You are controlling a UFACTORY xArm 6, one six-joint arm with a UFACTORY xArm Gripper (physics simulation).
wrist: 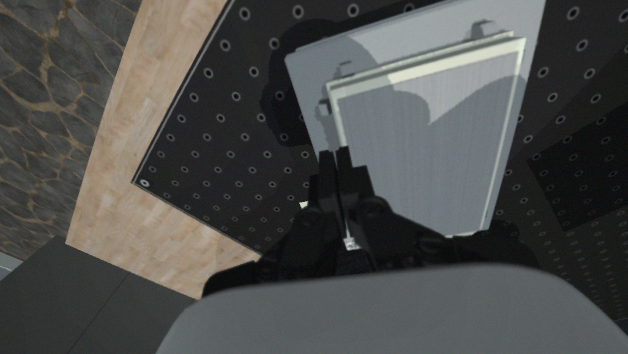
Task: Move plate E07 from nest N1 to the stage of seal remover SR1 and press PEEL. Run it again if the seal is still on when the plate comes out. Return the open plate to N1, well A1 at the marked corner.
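Places are measured from the arm's base along level axes (x down, y left, z ahead), in metres.
Pixels of known places: gripper, fingertip midpoint: [338,169].
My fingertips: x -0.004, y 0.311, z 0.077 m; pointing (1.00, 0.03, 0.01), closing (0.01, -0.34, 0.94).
Note:
For each thing: its top centre in the pictures, then the offset to it from my fingertips. "spot": a spot on its surface instead. Level surfaces: height alone.
- rectangular plate at its top centre: [423,178] dx -0.001, dy -0.032, dz +0.039 m
- light grey nest at a spot on its surface: [307,75] spot: dx +0.016, dy +0.050, dz +0.012 m
- small white label at a spot on its surface: [351,245] spot: dx +0.016, dy -0.086, dz -0.036 m
- black perforated board at its surface level: dx +0.067 m
A rectangular plate [430,155] with a pale cream rim lies in a light grey nest [307,75]. Its top is a flat grey, finely streaked surface that looks like a seal; no wells show. No plate name is readable. My gripper [338,169] is shut with nothing between its fingers. The fingertips appear over the plate's left edge in the picture; their height above it is unclear. A small white label [351,245] shows behind the gripper, too blurred to read surely. Part of the plate's lower left is hidden by the gripper. Seal remover SR1 does not show.
Small grey locating posts [325,107] stand on the nest beside the plate's rim. The nest rests on a black perforated board [200,152]. A wooden table edge [112,200] borders the board at left and lower left. A corner of another white label [303,204] shows left of the gripper.

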